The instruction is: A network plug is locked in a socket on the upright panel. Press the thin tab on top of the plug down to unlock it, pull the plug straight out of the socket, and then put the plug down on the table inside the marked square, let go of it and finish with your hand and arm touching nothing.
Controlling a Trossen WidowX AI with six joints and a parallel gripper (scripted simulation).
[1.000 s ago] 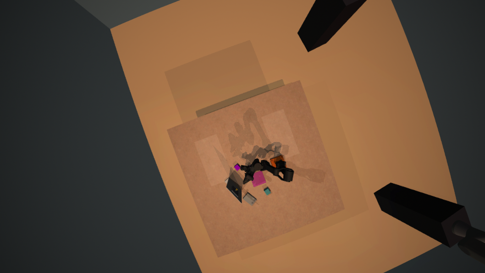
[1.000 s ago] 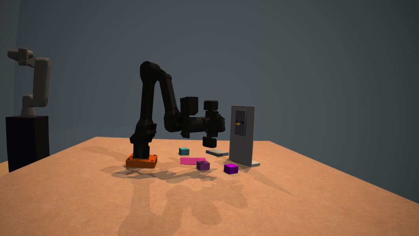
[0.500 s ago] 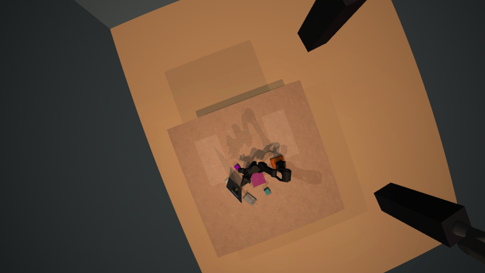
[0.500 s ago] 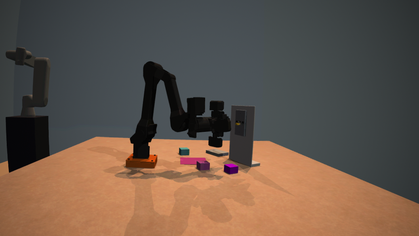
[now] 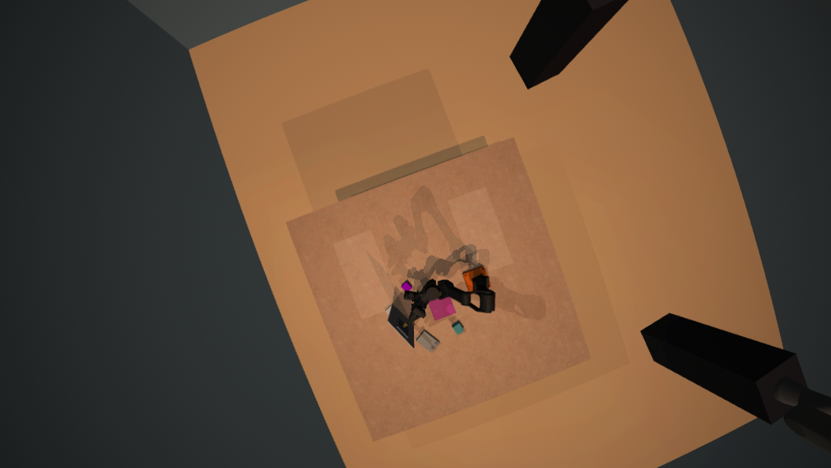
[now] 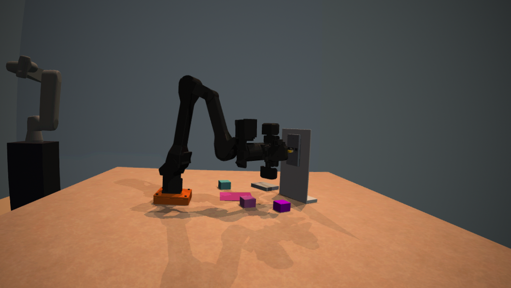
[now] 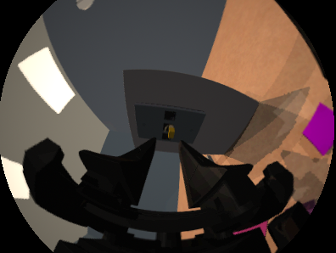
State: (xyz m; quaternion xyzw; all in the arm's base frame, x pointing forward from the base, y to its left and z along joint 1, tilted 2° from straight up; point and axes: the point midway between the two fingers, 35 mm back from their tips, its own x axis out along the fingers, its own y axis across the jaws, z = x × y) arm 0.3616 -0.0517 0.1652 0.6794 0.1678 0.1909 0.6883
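My gripper tip is 3 cm short of the network plug and 1 cm to the right of it. Round my gripper tip: flat grey slab (1 cm behind, 20 cm to the left, 18 cm below); then pink marked square (16 cm behind, 6 cm to the left, 18 cm below); then grey upright panel (5 cm ahead, 1 cm to the left, 7 cm below).
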